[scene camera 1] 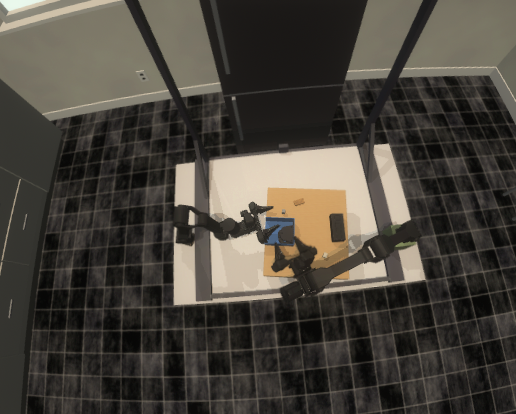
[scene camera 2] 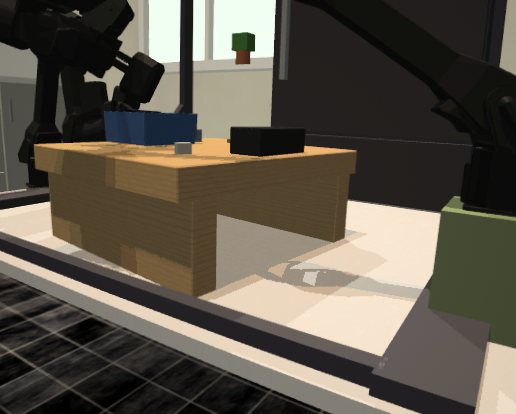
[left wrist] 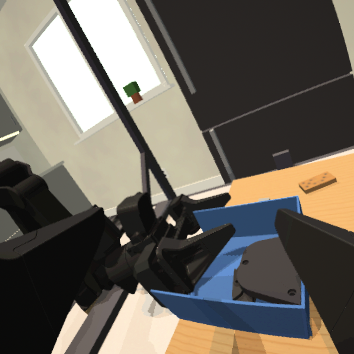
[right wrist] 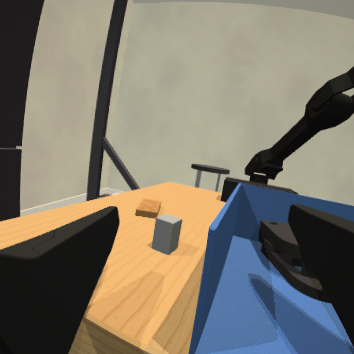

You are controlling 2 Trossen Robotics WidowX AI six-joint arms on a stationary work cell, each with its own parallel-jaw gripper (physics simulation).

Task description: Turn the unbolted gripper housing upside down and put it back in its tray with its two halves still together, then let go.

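Places are measured from the left arm's base along level axes (x back, y down, z right), in millimetres.
Pixels of known places: left gripper, fingertip midpoint: point(scene camera 1: 284, 239) point(scene camera 2: 130, 64) point(left wrist: 191, 216); right gripper, fingertip midpoint: point(scene camera 1: 276, 215) point(left wrist: 230, 207) point(right wrist: 203, 213); left arm's base, link origin: point(scene camera 1: 403, 234) point(scene camera 2: 498, 209); right arm's base, link origin: point(scene camera 1: 187, 238) point(scene camera 2: 41, 185) point(left wrist: 88, 297).
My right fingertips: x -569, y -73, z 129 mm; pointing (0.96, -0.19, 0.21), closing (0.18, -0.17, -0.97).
Ahead of a thing's pixels: the offset from my right fingertips to its top centre.
The dark gripper housing {dx +36, dy +2, dz -80 mm} point(scene camera 1: 286, 234) point(left wrist: 272, 270) point(right wrist: 274, 232) lies in one end of the blue tray {dx +6, dy -11, dz -69 mm} point(scene camera 1: 282, 220) point(scene camera 2: 170, 129) point(left wrist: 240, 315) point(right wrist: 222, 240). A flat face with small holes is up; the right wrist view shows two stacked layers. My left gripper point(scene camera 1: 287, 242) is open and empty, above the tray's housing end, with the housing near one finger in its wrist view. My right gripper point(scene camera 1: 275, 216) point(left wrist: 230, 207) point(right wrist: 203, 213) is open and empty at the tray's other end. One finger is over the tray; the other is outside its side wall.
On the wooden table point(scene camera 1: 315, 215) point(scene camera 2: 120, 177) are a black box {dx +257, dy +5, dz -73 mm} point(scene camera 1: 337, 227) point(scene camera 2: 267, 141), an orange brick {dx +109, dy +35, dz +66 mm} point(scene camera 1: 298, 202) point(left wrist: 318, 181) point(right wrist: 148, 208), a grey block {dx +35, dy +19, dz +25 mm} point(scene camera 1: 283, 211) point(right wrist: 167, 234) beside the tray, and a pale block {dx +188, dy +28, dz -184 mm} point(scene camera 1: 325, 256) point(scene camera 2: 183, 148).
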